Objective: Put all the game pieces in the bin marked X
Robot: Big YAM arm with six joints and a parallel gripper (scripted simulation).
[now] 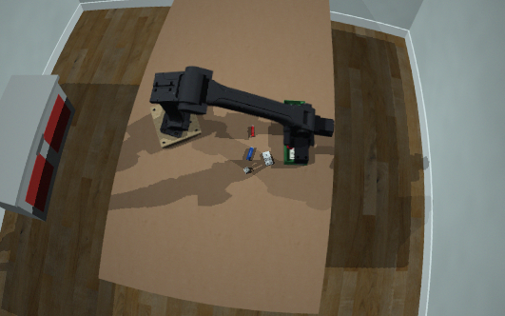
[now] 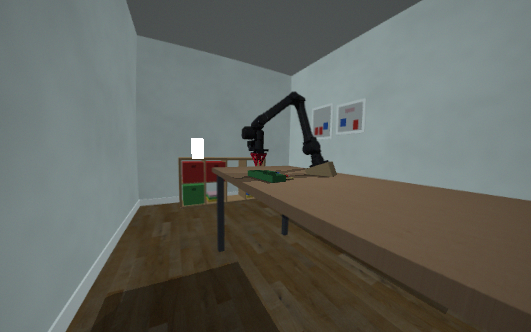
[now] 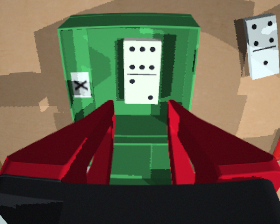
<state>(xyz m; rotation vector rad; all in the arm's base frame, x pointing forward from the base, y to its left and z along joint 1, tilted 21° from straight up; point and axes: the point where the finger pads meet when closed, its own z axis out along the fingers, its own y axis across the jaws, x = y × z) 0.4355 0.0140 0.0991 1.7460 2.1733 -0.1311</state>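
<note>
Right now the white domino-like piece is 90 mm behind my hand, 60 mm below it and 40 mm to the right of it. Round my hand: green bin (90 mm to the left, 50 mm below, 10 mm behind); small red piece (160 mm behind, 60 mm to the left, 60 mm below); blue cylinder (150 mm behind, 60 mm below, 30 mm to the right).
</note>
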